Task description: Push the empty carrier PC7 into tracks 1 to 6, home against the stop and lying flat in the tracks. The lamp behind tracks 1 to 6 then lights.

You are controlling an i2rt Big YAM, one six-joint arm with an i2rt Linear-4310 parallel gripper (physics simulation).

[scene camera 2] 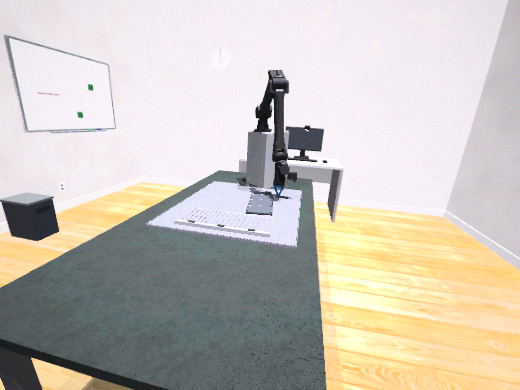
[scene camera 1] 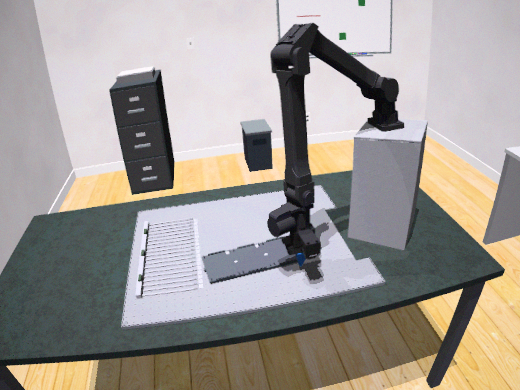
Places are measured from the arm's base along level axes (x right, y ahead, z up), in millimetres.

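Where they show: gripper, between the fingertips: (scene camera 2: pixel 278 196) (scene camera 1: pixel 300 265); arm's base, origin of its link: (scene camera 2: pixel 262 131) (scene camera 1: pixel 385 125).
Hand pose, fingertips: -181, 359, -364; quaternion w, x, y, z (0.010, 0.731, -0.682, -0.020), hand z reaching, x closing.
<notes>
Each offset is from my fingertips to the top centre of the thing, as dx, dy, dz. "pt": to the spot under its first point. Level surfaces: height alone.
The dark grey flat carrier {+85, +138, +15} (scene camera 1: pixel 245 261) (scene camera 2: pixel 259 204) lies on the light board {dz -14} (scene camera 1: pixel 225 305) (scene camera 2: pixel 180 212), its left end close to the right-hand ends of the tracks in scene camera 1. The row of thin white tracks (scene camera 1: pixel 170 256) (scene camera 2: pixel 227 218) ends at a white stop bar {pt +99, +510, +1} (scene camera 1: pixel 141 270) (scene camera 2: pixel 230 229) with small dark green lamps, none seen lit. My gripper (scene camera 1: pixel 301 260) (scene camera 2: pixel 278 192) is shut and empty, blue fingertips together and pointing down, by the carrier's right end in scene camera 1. The arm hides part of that end; whether the fingers touch it I cannot tell.
The board lies on a dark green table {dz -27} (scene camera 1: pixel 65 300) (scene camera 2: pixel 165 300). The arm's grey pedestal (scene camera 1: pixel 382 195) (scene camera 2: pixel 258 160) stands at the table's right in scene camera 1. A filing cabinet (scene camera 1: pixel 145 135) and a bin (scene camera 1: pixel 257 145) (scene camera 2: pixel 31 217) stand on the floor beyond the table.
</notes>
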